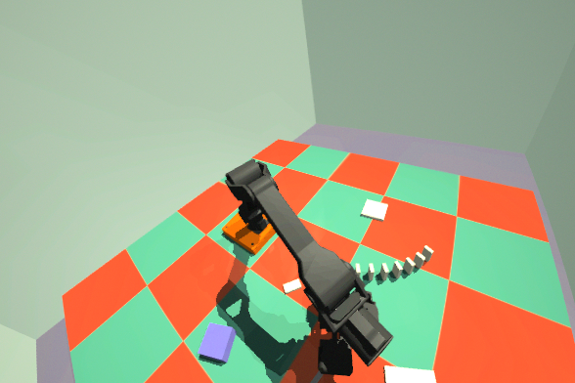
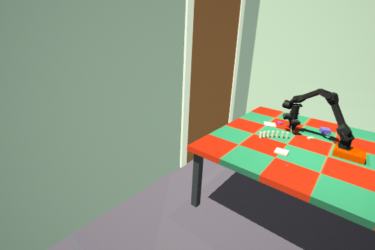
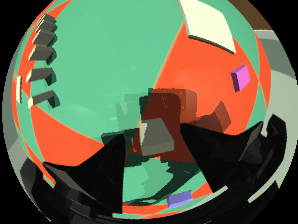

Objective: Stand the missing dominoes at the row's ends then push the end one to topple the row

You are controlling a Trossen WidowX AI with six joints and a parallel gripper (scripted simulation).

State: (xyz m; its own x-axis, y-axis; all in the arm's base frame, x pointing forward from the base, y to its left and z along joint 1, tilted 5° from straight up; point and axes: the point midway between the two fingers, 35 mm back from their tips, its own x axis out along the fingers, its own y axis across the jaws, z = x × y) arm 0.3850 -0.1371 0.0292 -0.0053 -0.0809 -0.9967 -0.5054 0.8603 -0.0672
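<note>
Now: the thin stick 1 cm ahead of my gripper tip, 13 cm to the right of it and 2 cm below it. Round my gripper tip: purple block (22 cm behind, 19 cm to the right, 1 cm below); then white card (6 cm behind, 43 cm to the left, 2 cm below); then small purple piece (13 cm ahead, 12 cm to the right, 2 cm below).
</note>
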